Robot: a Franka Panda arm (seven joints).
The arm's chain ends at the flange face. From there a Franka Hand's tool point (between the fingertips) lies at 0.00 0.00 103.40 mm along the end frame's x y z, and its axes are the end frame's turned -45 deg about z.
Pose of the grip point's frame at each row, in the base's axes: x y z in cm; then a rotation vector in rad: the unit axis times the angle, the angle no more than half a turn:
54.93 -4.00 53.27 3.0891 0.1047 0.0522
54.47 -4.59 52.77 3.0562 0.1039 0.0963
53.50 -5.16 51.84 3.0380 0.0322 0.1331
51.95 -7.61 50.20 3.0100 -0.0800 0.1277
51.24 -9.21 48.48 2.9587 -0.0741 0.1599
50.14 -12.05 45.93 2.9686 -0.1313 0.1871
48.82 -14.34 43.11 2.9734 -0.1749 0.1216
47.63 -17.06 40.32 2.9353 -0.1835 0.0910
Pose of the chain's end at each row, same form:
54.56 -3.49 63.59 2.9092 -1.0911 0.0784
53.79 -3.76 63.05 2.8902 -1.0837 0.1384
52.59 -4.13 62.09 2.8549 -1.1472 0.1838
51.11 -6.27 60.42 2.7856 -1.2415 0.1943
50.18 -7.36 58.60 2.7495 -1.2204 0.2528
48.93 -10.31 56.05 2.7416 -1.2803 0.2715
48.08 -12.64 53.28 2.7151 -1.3164 0.2068
47.13 -14.98 50.44 2.6718 -1.3076 0.1988

